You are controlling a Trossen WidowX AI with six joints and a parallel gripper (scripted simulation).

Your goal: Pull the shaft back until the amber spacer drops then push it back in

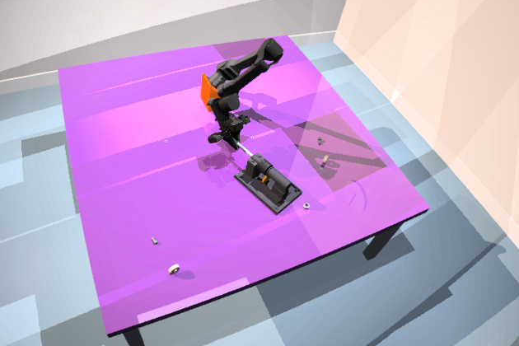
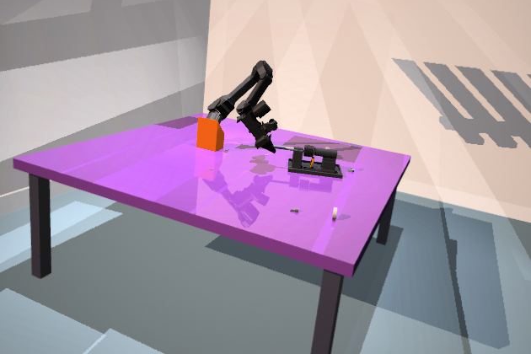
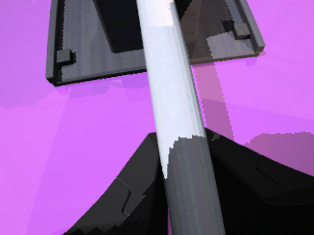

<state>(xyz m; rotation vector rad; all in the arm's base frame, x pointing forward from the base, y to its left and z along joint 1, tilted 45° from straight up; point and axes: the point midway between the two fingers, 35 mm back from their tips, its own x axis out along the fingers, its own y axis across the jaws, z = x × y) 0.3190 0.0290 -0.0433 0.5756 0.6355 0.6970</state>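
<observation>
Right now my gripper tip is 5 cm short of the silver shaft, 2 cm to the right of it and 2 cm below it. Also, from my gripper tip: screw 28 cm ahead, 40 cm to the right, 5 cm below; then black fixture 17 cm ahead, 7 cm to the left, 1 cm below; then amber spacer 15 cm ahead, 7 cm to the left, 2 cm below.
</observation>
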